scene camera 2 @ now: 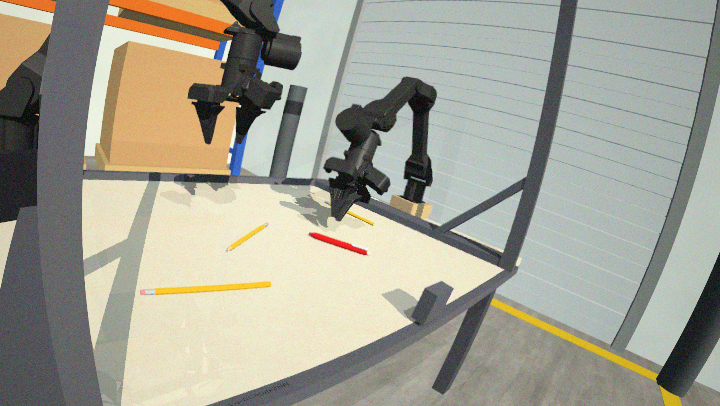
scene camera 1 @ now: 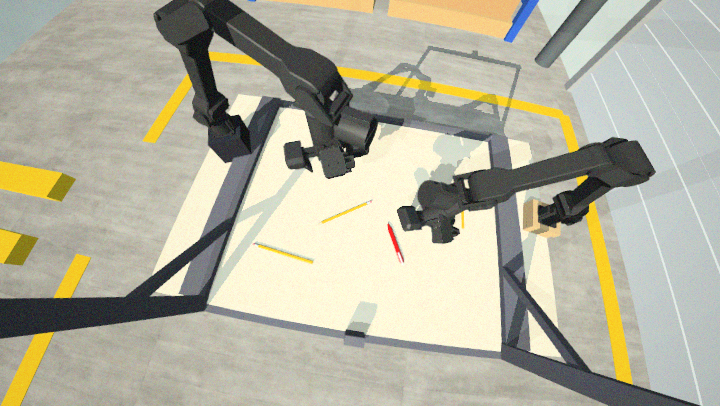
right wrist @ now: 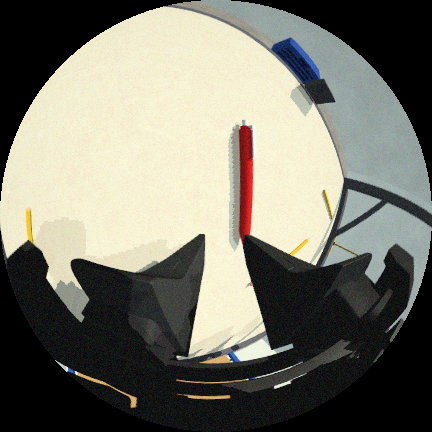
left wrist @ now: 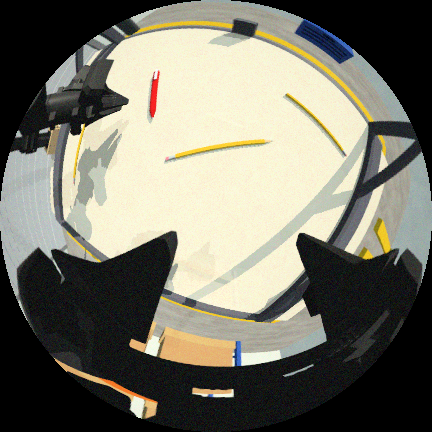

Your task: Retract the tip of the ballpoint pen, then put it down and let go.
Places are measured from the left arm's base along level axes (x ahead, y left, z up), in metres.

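Pixels of known places: left gripper, fingertip midpoint: [scene camera 2: 223, 143] [left wrist: 240, 238]; right gripper, fingertip midpoint: [scene camera 2: 335, 219] [right wrist: 224, 240] [left wrist: 124, 104]; left arm's base, origin of the base link: [scene camera 2: 16, 149] [scene camera 1: 223, 129]; right arm's base, origin of the base link: [scene camera 2: 412, 200] [scene camera 1: 546, 216] [left wrist: 47, 138].
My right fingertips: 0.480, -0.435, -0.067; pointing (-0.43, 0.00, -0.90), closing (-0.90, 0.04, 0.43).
Ahead of a thing's pixels: the offset from my right fingertips to its middle, as dx, dy, dz.
A red ballpoint pen @[-0.045, -0.030, -0.032] [scene camera 1: 395, 243] [scene camera 2: 338, 243] [left wrist: 154, 95] [right wrist: 245, 175] with a white clip lies flat on the table. In the right wrist view its button end, with a small grey button sticking out, points away from the fingers; its pointed end reaches one fingertip, which hides the tip. My right gripper [scene camera 2: 337, 217] [right wrist: 224, 240] is partly open and empty, low above the table near the pen's pointed end, to its right in scene camera 1. My left gripper [scene camera 2: 224, 142] [left wrist: 240, 238] is wide open and empty, high above the table's back left part.
Three yellow pencils lie on the table: one left of the pen @[-0.168, +0.104, -0.036] [scene camera 1: 346, 211] [scene camera 2: 247, 237], another nearer the front left [scene camera 1: 283, 253] [scene camera 2: 212, 287], and the third beyond my right gripper [scene camera 1: 462, 219] [scene camera 2: 360, 217]. A dark block @[-0.231, -0.240, -0.008] [scene camera 1: 354, 336] [scene camera 2: 432, 302] stands at the front edge.
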